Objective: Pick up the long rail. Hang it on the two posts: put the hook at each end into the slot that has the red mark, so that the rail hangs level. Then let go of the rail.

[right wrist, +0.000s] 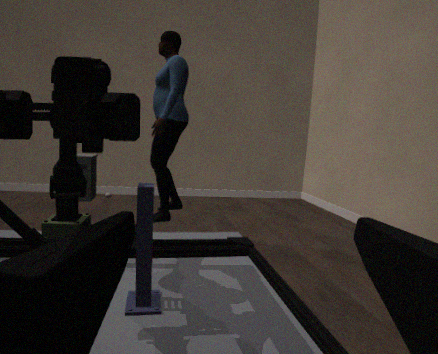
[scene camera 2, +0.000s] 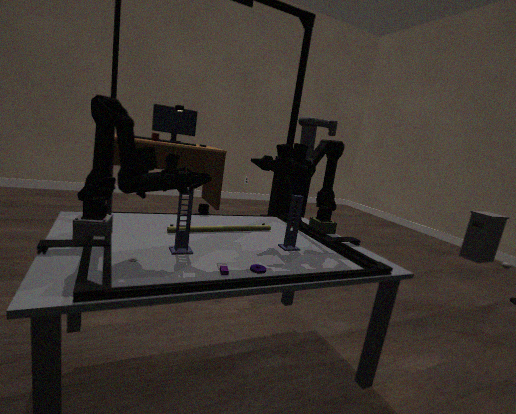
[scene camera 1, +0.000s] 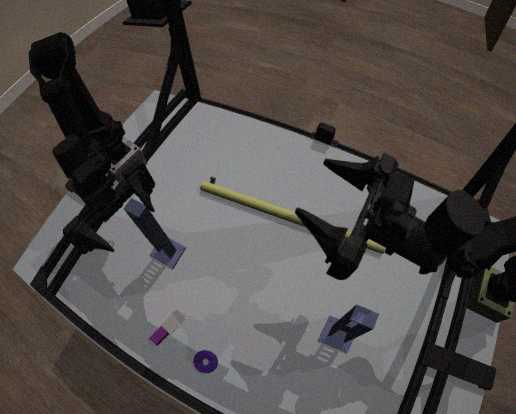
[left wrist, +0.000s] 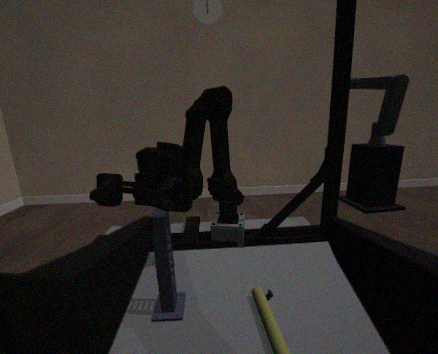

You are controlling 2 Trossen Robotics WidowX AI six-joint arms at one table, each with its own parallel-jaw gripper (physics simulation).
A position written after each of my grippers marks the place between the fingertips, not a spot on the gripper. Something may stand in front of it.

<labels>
My left gripper (scene camera 1: 310, 184) is open and holds nothing. My right gripper (scene camera 1: 132, 229) is open, with nothing in its grasp. A long yellow rail (scene camera 1: 211, 188) rests on the table.
</labels>
